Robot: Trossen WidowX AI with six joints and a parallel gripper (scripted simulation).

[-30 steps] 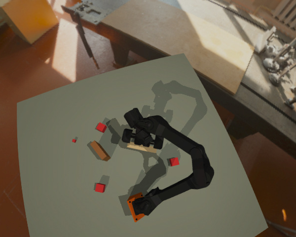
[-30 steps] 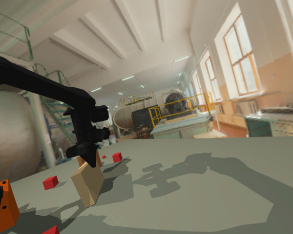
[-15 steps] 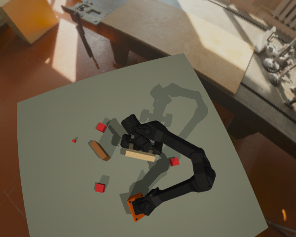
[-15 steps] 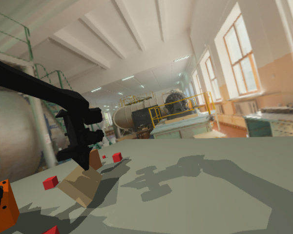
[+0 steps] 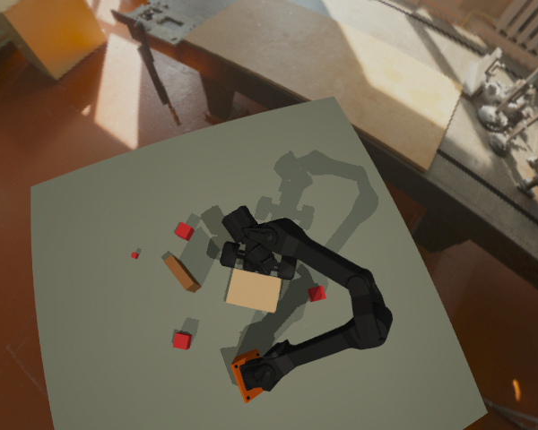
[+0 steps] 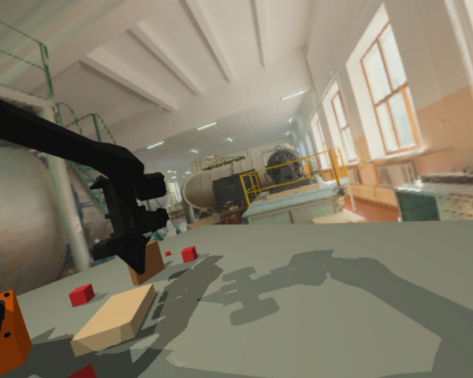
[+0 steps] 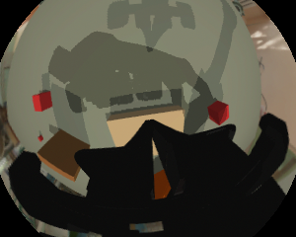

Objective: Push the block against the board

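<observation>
Now: the brown square block 4 cm ahead of my gripper tip, 22 cm to the left of it and 3 cm below it. Round my gripper tip: tiny red cube 16 cm ahead, 37 cm to the left, 8 cm below; then tan board 6 cm behind, 3 cm to the left, 7 cm below.
</observation>
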